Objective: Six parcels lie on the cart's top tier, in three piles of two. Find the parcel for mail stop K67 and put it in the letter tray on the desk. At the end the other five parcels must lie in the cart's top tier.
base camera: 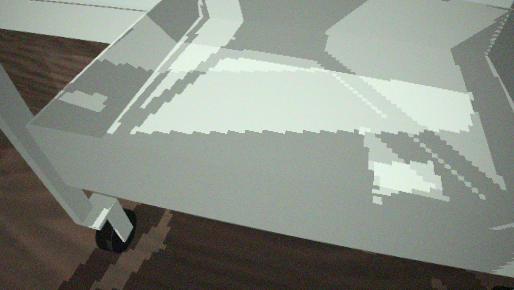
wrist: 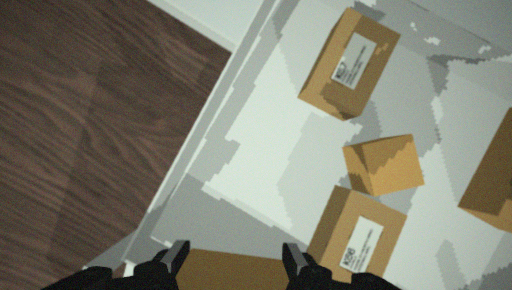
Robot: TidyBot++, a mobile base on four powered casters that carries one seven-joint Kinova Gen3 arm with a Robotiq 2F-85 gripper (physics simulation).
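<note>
The parcel labelled K67 (wrist: 348, 65) is a brown box lying label up on the cart's pale tier (wrist: 255, 160), at the upper middle right of the wrist view. My gripper (wrist: 236, 259) is shut on another brown parcel (wrist: 232, 270), at the bottom edge of that view; no label shows on its visible part. The K67 parcel lies apart from the gripper. A small orange-brown parcel (wrist: 392, 165) lies below it in the view, close to a brown parcel (wrist: 367, 232) with a blurred label. Part of another brown parcel (wrist: 492, 175) shows at the right edge. The letter tray does not show.
In the base camera view, a pale cart tier (base camera: 225, 170) fills the middle, with a leg (base camera: 37, 150) and a black caster (base camera: 116, 232) at lower left. Dark wooden floor (wrist: 90, 125) lies left of the cart. Another pale surface (wrist: 215, 17) stands past the cart's edge.
</note>
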